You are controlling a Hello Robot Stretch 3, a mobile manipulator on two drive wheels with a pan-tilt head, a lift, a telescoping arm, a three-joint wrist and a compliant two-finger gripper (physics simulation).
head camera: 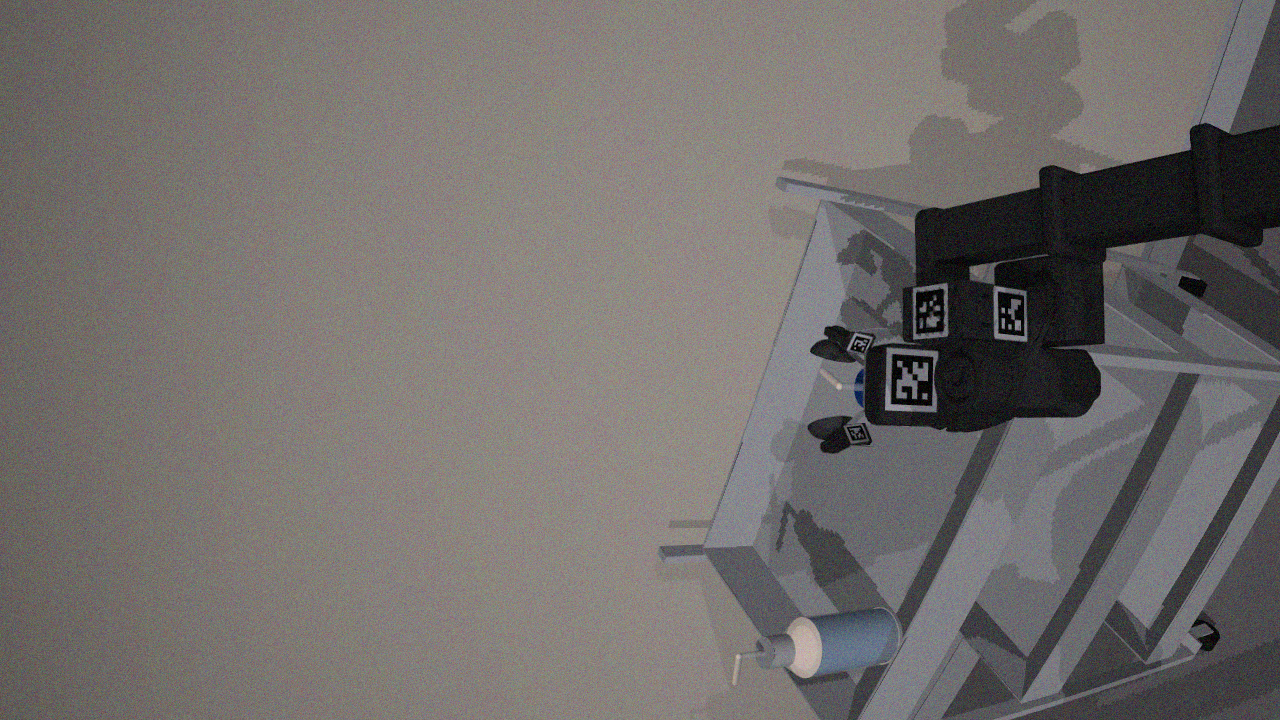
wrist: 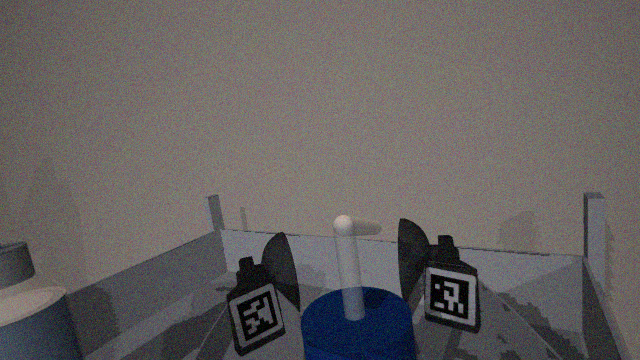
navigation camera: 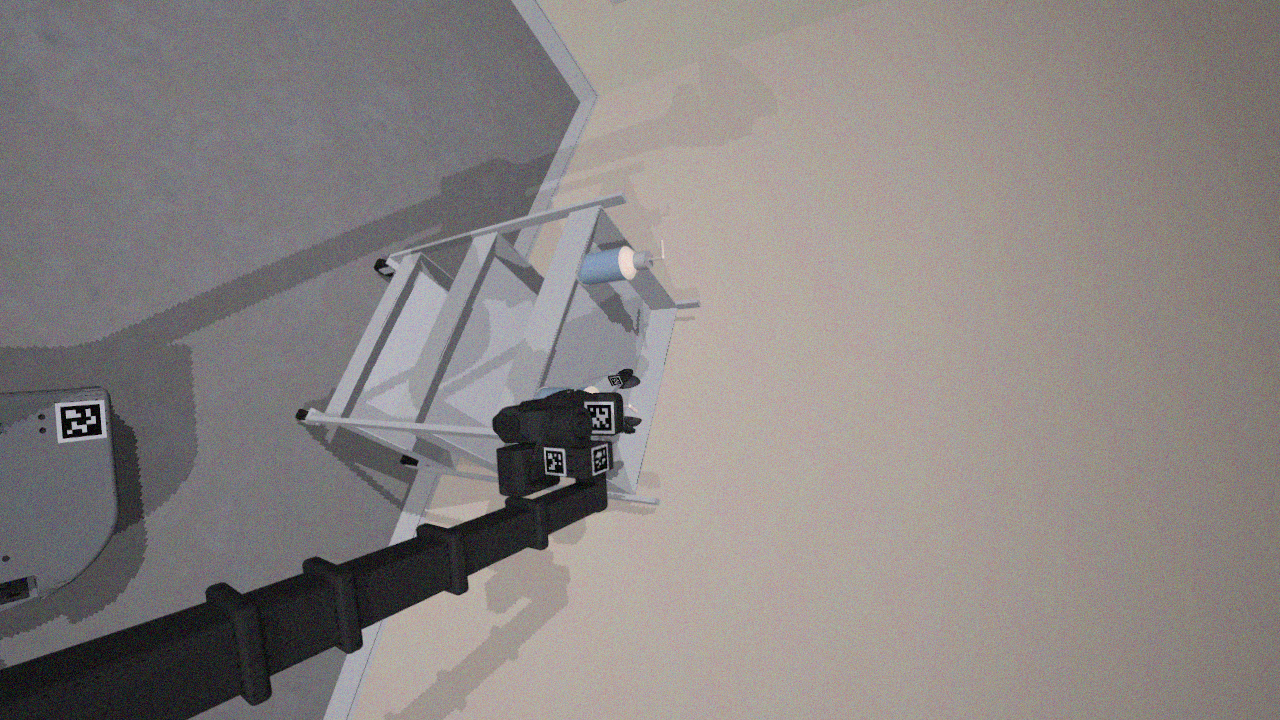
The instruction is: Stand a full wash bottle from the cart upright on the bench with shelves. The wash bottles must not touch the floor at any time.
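Places are measured from the robot's base along level axes (x back, y right, z up), in metres.
Where they show: gripper, fingertip midpoint: (head camera: 819, 389) (wrist: 344, 252) (navigation camera: 634, 400).
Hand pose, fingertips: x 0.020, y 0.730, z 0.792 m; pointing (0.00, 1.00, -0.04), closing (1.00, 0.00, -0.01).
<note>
Each offset is from my fingertips to the centre of the thing.
A wash bottle with a blue cap {dy -0.074, dx +0.003, dz -0.042 m} (head camera: 860, 387) (navigation camera: 547, 392) (wrist: 357, 330) and a thin white nozzle stands upright in the cart's top tray. My gripper (head camera: 834, 390) (navigation camera: 631, 401) (wrist: 344, 252) is shut on it; the fingers stand apart on both sides, and the contact itself is hidden below the wrist view. A second wash bottle, grey-capped {dy +0.051, dx -0.248, dz -0.042 m} (head camera: 857, 641) (navigation camera: 608, 265) (wrist: 37, 325) with a blue lower part, stands in another corner of the tray. The cart (head camera: 760, 429) (navigation camera: 656, 394) (wrist: 500, 260) is light grey. The bench with shelves does not show.
The tray has raised walls, and corner posts (wrist: 594, 220) (head camera: 682, 552) rise above them. My black arm (head camera: 1136, 201) (navigation camera: 393, 573) reaches past one side of the cart. My base (navigation camera: 53, 492) shows at the left of the navigation view.
</note>
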